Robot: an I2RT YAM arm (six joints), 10 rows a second.
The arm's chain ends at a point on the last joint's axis. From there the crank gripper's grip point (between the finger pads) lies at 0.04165 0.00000 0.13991 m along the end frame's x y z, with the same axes.
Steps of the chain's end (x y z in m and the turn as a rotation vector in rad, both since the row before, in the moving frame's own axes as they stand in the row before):
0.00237 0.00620 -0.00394 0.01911 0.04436 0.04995
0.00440 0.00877 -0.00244 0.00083 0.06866 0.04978
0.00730 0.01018 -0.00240 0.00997 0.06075 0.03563
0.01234 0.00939 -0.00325 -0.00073 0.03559 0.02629
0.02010 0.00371 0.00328 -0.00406 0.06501 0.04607
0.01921 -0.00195 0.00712 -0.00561 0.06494 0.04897
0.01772 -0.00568 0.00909 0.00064 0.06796 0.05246
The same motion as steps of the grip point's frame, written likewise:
0.00855 0.00578 -0.00593 0.01911 0.04436 0.04995
0.01385 0.01097 -0.00563 0.00083 0.06866 0.04978
0.01571 0.01043 -0.00519 0.00997 0.06075 0.03563
0.01728 0.01065 -0.00482 -0.00073 0.03559 0.02629
0.02904 0.00640 0.00027 -0.00406 0.06501 0.04607
0.02813 0.00109 0.00412 -0.00561 0.06494 0.04897
0.02707 -0.00334 0.00594 0.00064 0.06796 0.05246

